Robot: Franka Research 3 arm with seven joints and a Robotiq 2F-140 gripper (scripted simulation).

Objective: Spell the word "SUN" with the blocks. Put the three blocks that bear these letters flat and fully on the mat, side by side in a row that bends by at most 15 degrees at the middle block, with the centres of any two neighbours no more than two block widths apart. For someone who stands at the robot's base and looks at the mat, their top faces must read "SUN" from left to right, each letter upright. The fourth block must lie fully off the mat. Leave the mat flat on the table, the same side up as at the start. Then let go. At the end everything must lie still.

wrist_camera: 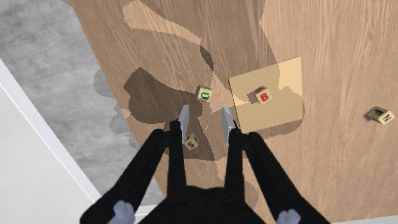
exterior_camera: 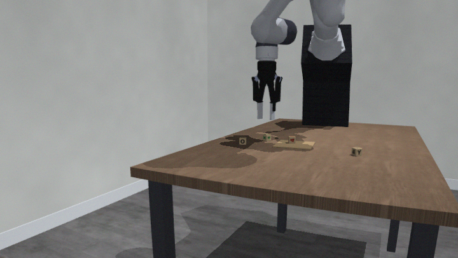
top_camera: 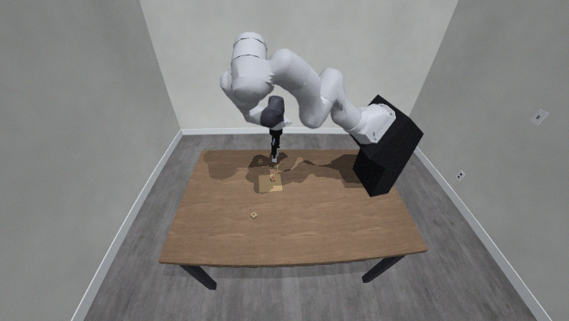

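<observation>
The tan mat is 50 mm ahead of my hand, 130 mm to the left of it and 120 mm below it. Also, from my hand: S block 100 mm ahead, 70 mm to the right, 110 mm below; U block 10 mm behind, 110 mm below.
</observation>
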